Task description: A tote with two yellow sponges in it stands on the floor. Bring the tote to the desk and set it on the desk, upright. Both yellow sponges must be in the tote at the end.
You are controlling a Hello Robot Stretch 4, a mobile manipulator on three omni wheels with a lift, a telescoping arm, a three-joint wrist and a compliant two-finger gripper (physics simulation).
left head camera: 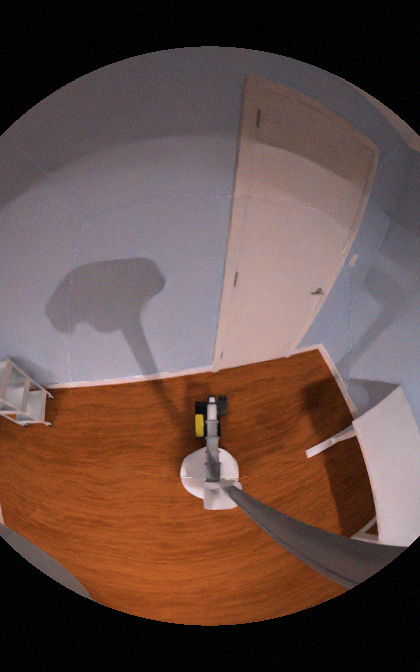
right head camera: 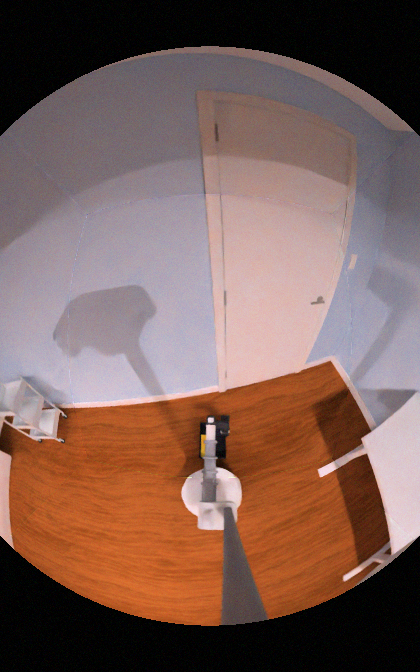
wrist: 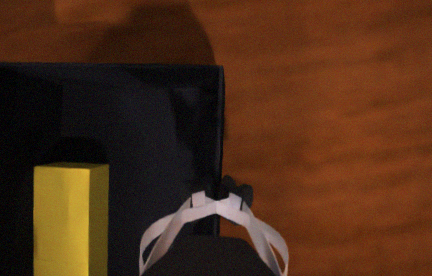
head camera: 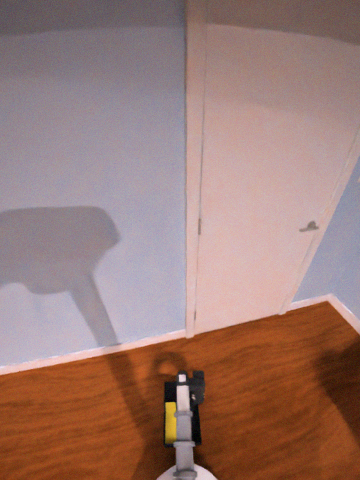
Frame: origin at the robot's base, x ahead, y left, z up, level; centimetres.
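Where they show: gripper, fingertip midpoint: [wrist: 216, 189] [head camera: 197, 402].
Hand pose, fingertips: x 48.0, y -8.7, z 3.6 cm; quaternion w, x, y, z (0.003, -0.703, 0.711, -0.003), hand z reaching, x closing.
After its pixels a point has its place.
The black tote [head camera: 170, 392] {z -2.4, x 55.4, y 7.9 cm} [left head camera: 201, 406] [right head camera: 221, 447] [wrist: 135, 115] {z -2.1, x 54.9, y 1.4 cm} is below the arm's end, partly hidden by the arm in the head views. In the wrist view its open inside faces the camera; its left side is cut off. One yellow sponge [head camera: 170, 422] [left head camera: 199, 425] [right head camera: 203, 445] [wrist: 62, 215] shows inside at the left; a second cannot be made out. My gripper [wrist: 216, 189] {z 3.6, x 48.0, y -8.7 cm} is shut on the tote's right side wall, with a dark fingertip outside it. Whether the tote's bottom touches the floor is hidden. The white desk [left head camera: 395, 465] [right head camera: 400, 480] stands at the right.
A desk leg [left head camera: 330, 442] [right head camera: 342, 461] reaches out over the floor. A white cart [left head camera: 35, 406] [right head camera: 49, 422] stands at the left by the wall. A closed door [head camera: 265, 175] {z 122.0, x 101.1, y -40.7 cm} [left head camera: 285, 240] [right head camera: 280, 250] is ahead. A pale furniture edge [right head camera: 4, 495] shows at far left.
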